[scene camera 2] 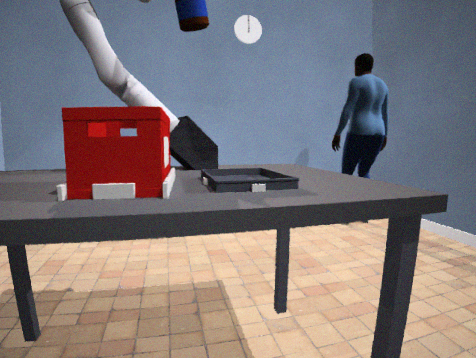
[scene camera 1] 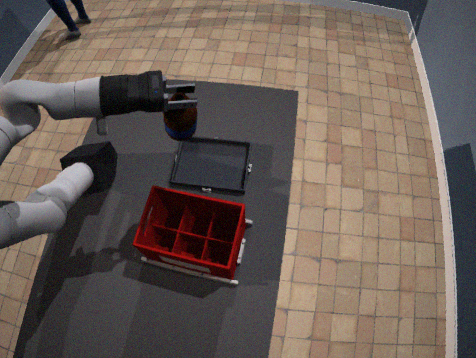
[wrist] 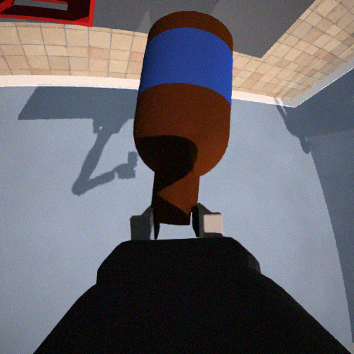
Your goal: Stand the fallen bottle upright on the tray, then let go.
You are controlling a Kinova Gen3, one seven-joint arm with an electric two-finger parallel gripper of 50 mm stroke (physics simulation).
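Where they show: gripper, fingertip midpoint: (scene camera 1: 195, 95); arm's base at its link origin: (scene camera 2: 170, 129) (scene camera 1: 80, 175).
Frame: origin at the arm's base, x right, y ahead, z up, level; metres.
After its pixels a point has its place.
Observation:
The brown bottle with a blue label (scene camera 1: 181, 120) @(z 0.332, x 0.056, y 0.403 m) (scene camera 2: 192, 12) @(z 0.259, x 0.020, y 0.420 m) (wrist: 185, 115) is held high in the air by its neck, base down and close to upright, with a slight tilt in the scene camera 2 view. My gripper (scene camera 1: 195, 96) @(z 0.378, x 0.030, y 0.436 m) (wrist: 175, 215) is shut on the bottle's neck and points sideways; it does not show in the scene camera 2 view. The dark tray (scene camera 1: 209, 189) (scene camera 2: 255, 185) lies flat on the table, well below the bottle. In the scene camera 1 view the bottle appears just beyond the tray's far left corner.
A red crate with compartments (scene camera 1: 194, 260) @(z 0.020, x 0.268, y 0.394 m) (scene camera 2: 117, 165) @(z -0.091, x 0.192, y 0.508 m) (wrist: 92, 12) stands on the dark table (scene camera 1: 165, 320) @(z -0.155, x 0.421, y 0.281 m) (scene camera 2: 350, 205) @(z -0.162, x -0.198, y 0.710 m) beside the tray. The arm's black base (scene camera 1: 102, 160) @(z -0.021, x -0.067, y 0.059 m) (scene camera 2: 197, 145) @(z -0.063, x -0.089, y 0.057 m) is at the table's side. A person (scene camera 2: 369, 105) stands beyond the table.

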